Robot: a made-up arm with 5 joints.
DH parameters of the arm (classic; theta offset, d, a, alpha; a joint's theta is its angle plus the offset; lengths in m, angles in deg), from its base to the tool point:
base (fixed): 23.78 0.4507 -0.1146 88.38
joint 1: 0 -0.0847 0.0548 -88.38
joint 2: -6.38 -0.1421 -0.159 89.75
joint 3: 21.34 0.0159 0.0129 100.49
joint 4: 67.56 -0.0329 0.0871 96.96
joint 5: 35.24 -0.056 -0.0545 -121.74
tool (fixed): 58.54 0.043 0 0
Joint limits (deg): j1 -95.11..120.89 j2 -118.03..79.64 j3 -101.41..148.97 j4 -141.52..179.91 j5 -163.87..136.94
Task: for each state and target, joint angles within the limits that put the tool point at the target. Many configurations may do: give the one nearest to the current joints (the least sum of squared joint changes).
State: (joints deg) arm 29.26 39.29 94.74 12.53 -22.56
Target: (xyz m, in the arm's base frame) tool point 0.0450 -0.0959 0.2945
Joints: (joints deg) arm 31.80 61.39 73.86 -4.45 9.52
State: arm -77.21 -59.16 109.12 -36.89 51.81
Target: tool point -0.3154 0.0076 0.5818
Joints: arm -82.01 -34.44 101.84 -46.19 18.58
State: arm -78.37 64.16 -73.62 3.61 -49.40
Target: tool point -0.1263 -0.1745 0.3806
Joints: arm -62.76 74.22 -93.49 14.40 -27.65
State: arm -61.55 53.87 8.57 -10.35 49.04
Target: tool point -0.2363 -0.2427 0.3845
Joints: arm -44.80 43.41 47.90 21.26 56.01
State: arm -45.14 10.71 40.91 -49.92 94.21
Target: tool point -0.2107 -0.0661 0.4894
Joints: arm -28.33 -13.03 25.13 -69.16 94.36
